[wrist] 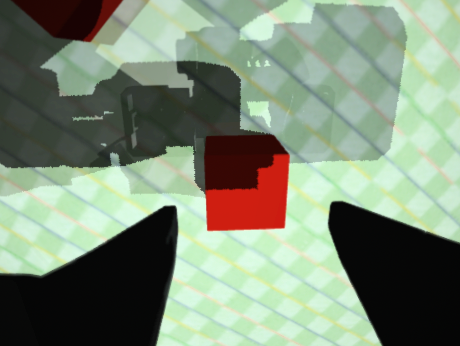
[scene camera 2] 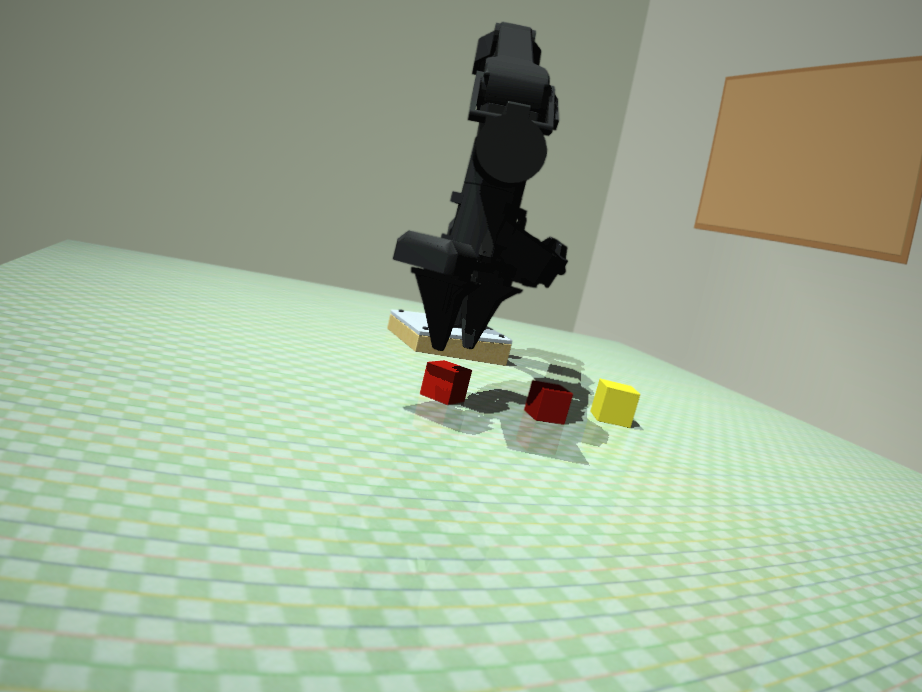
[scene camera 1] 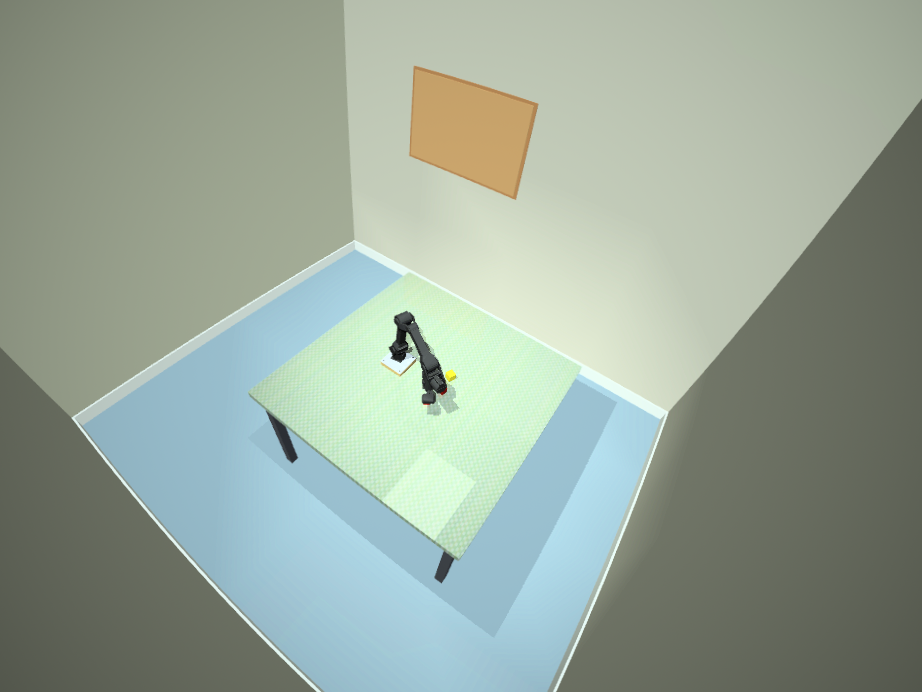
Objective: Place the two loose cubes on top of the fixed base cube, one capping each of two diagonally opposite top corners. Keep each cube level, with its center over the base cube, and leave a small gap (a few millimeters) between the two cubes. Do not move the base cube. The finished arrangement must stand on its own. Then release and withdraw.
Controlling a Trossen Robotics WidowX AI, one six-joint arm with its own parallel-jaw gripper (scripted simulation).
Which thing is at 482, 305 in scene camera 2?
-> The gripper.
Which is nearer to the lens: the yellow cube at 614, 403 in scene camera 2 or the red cube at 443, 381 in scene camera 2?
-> The red cube.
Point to a red cube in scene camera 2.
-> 546, 402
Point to a red cube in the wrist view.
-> At 246, 176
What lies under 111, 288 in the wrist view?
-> The gripper.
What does the gripper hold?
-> Nothing.
